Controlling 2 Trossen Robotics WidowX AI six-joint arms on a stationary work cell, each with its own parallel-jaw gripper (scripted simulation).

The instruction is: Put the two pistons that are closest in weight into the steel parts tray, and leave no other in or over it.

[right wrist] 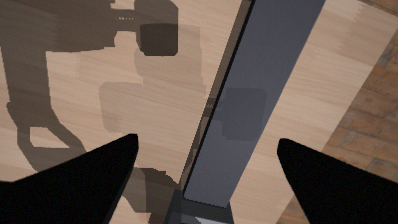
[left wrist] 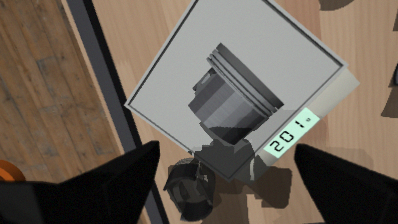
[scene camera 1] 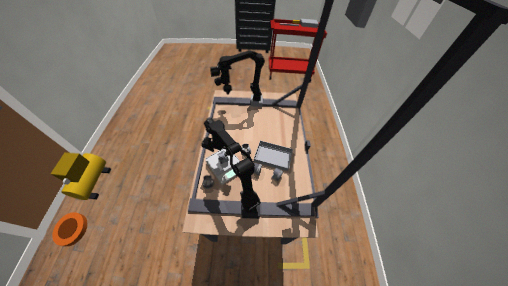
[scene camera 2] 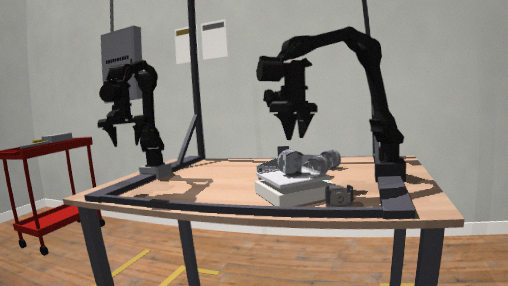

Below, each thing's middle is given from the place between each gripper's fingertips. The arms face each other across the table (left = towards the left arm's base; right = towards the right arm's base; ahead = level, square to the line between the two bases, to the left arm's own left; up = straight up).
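Scale plate (scene camera 2: 277, 178): 2 cm to the right of my left hand, 15 cm below it. Steel parts tray (scene camera 1: 269, 154), from my left hand: 10 cm to the right, 34 cm behind, 19 cm below. White scale (scene camera 2: 297, 195), from my left hand: 1 cm to the right, 1 cm behind, 16 cm below. By its middle, the scale plate is nearer to my left hand than to my right gripper.
My right gripper: 56 cm to the right of the scale plate, 4 cm past it, 14 cm above it. Steel parts tray, from my right hand: 48 cm to the left, 37 cm behind, 19 cm below. White scale, from my right hand: 57 cm to the left, 5 cm behind, 16 cm below. Going by their middles, of the things named here the steel parts tray is the farthest from my right gripper.
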